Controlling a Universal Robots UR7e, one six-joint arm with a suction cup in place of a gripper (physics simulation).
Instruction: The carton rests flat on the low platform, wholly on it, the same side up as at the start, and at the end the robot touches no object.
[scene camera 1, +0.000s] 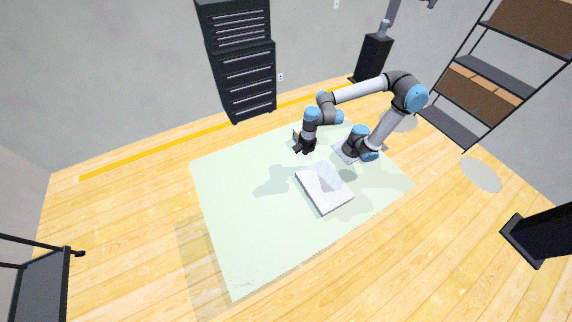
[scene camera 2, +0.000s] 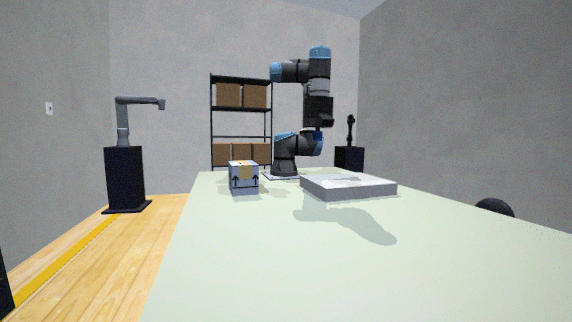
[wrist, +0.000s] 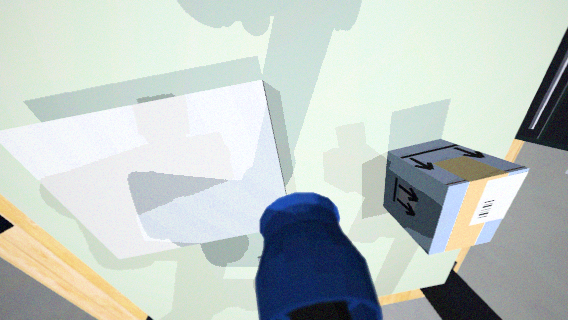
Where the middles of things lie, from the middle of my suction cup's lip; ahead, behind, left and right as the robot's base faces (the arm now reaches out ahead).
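Labels:
I find the low platform (scene camera 2: 340, 186) 170 mm to the left of my suction cup, 60 mm behind it and 190 mm below it. The carton (scene camera 2: 243, 175) is 250 mm to the right of my suction cup and 150 mm behind it, and also 160 mm below it.

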